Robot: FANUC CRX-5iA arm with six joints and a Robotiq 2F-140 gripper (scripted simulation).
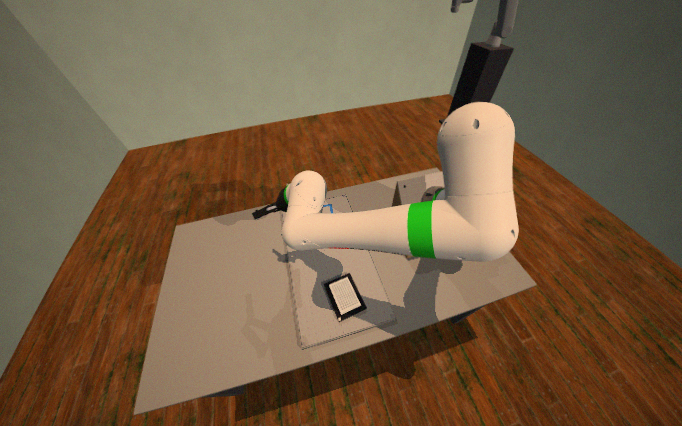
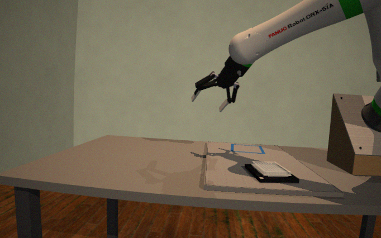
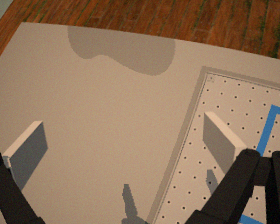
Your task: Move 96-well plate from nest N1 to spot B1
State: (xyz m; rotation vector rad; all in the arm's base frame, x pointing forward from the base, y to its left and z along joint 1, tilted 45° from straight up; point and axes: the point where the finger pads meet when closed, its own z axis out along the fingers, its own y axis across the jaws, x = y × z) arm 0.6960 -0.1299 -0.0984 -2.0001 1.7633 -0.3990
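Now: the white 96-well plate 37 cm to the left of my hand, 21 cm behind it and 19 cm below it. From my hand the other things lie so: black plate nest N1: 37 cm to the left, 21 cm behind, 20 cm below.
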